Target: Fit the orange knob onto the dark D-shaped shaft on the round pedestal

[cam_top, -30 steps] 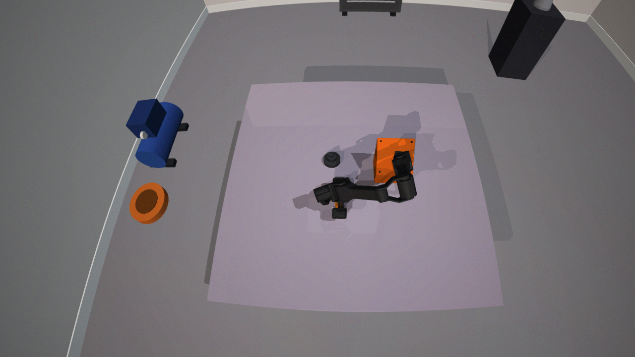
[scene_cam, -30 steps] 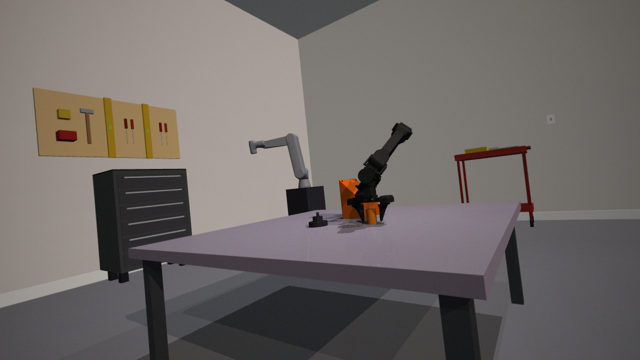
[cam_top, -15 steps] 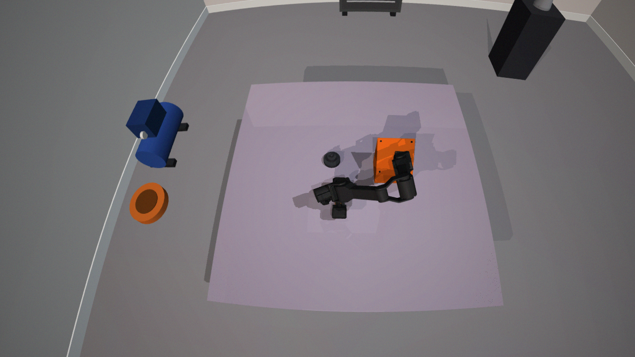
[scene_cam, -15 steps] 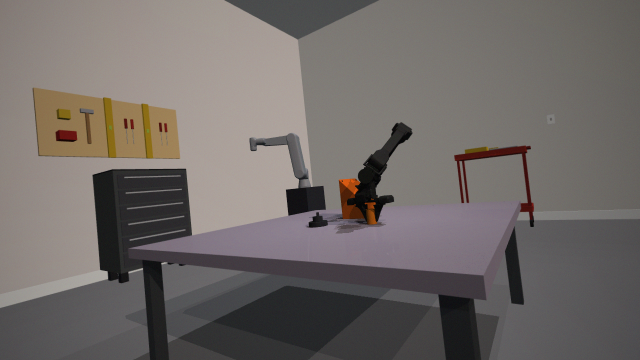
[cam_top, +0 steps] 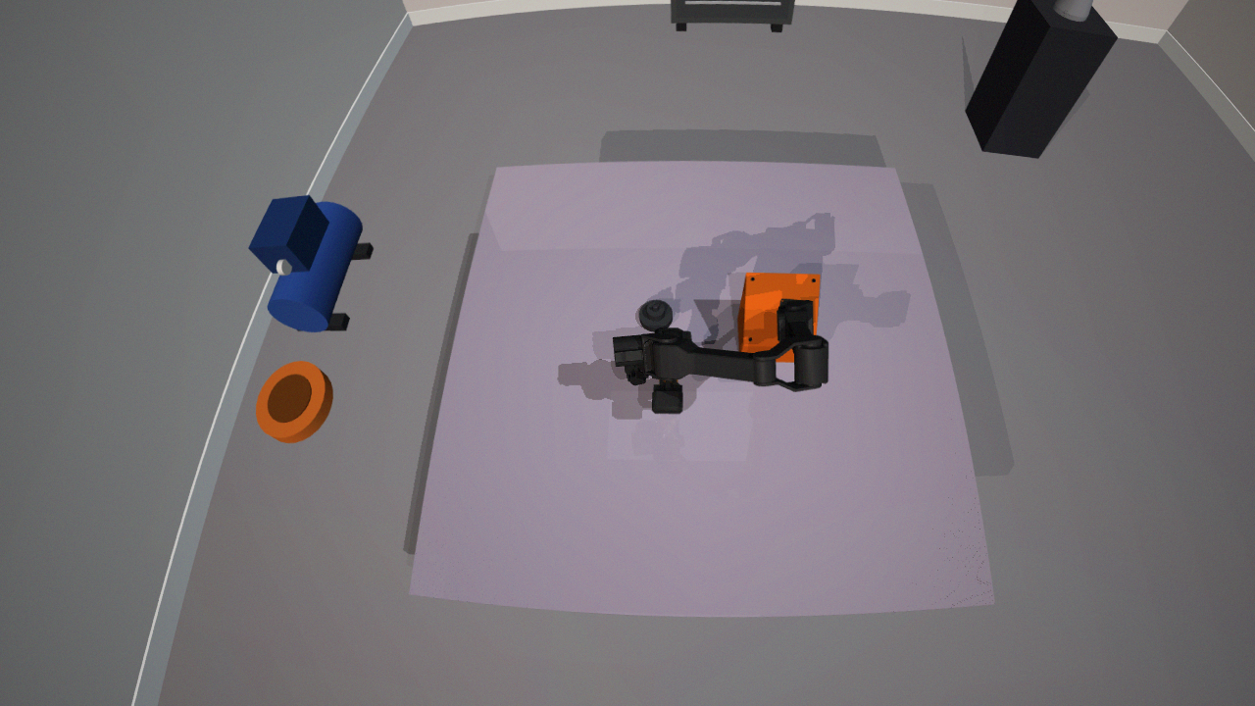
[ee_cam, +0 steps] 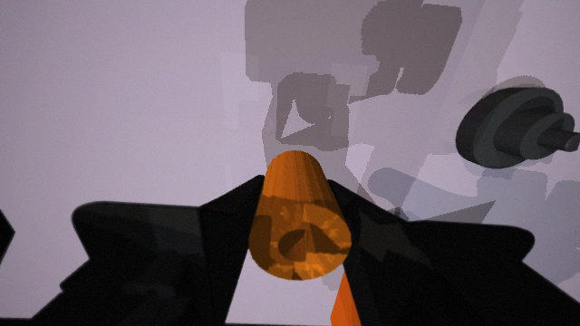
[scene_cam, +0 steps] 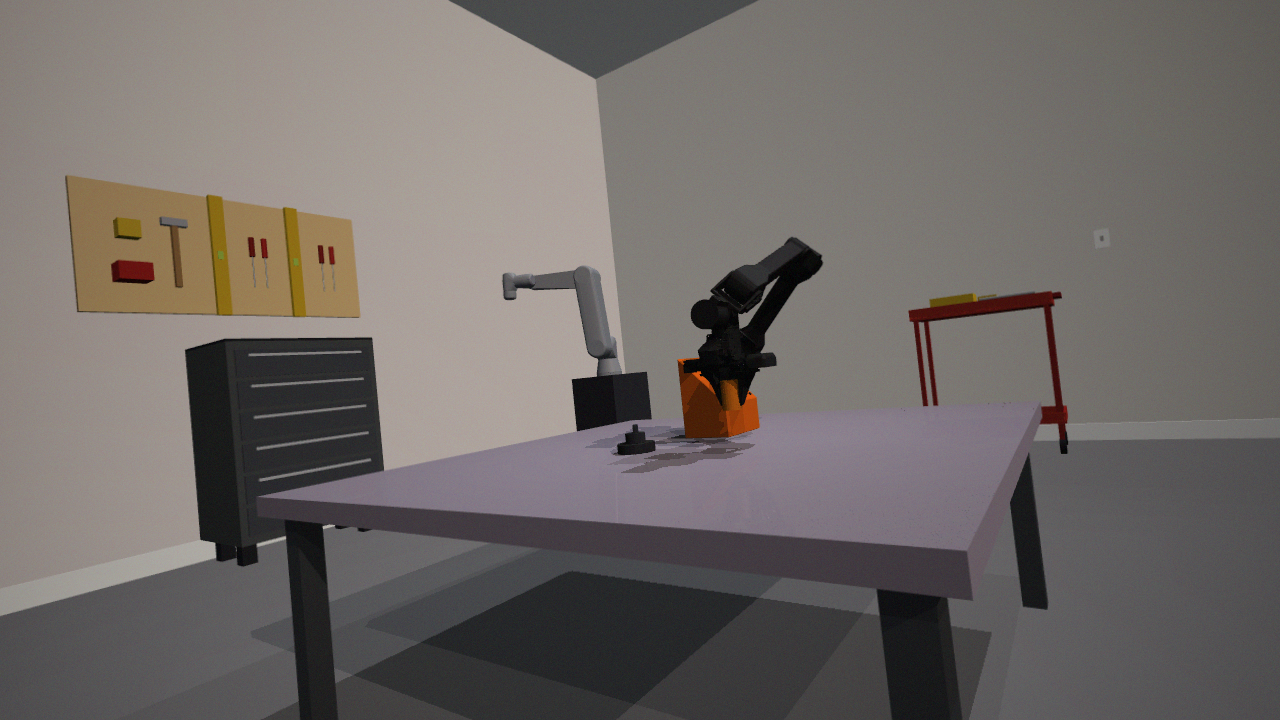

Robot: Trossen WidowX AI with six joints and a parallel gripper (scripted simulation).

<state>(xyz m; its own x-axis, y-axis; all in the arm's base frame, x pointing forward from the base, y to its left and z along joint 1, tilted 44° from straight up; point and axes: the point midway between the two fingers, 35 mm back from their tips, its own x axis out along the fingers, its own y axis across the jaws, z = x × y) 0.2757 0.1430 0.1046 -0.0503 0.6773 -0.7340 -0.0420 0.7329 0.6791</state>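
The short shaft lies 50 mm ahead of my gripper tip, 230 mm to the right of it and 60 mm below it. From my gripper tip the other things lie so: orange knob (20 mm above).
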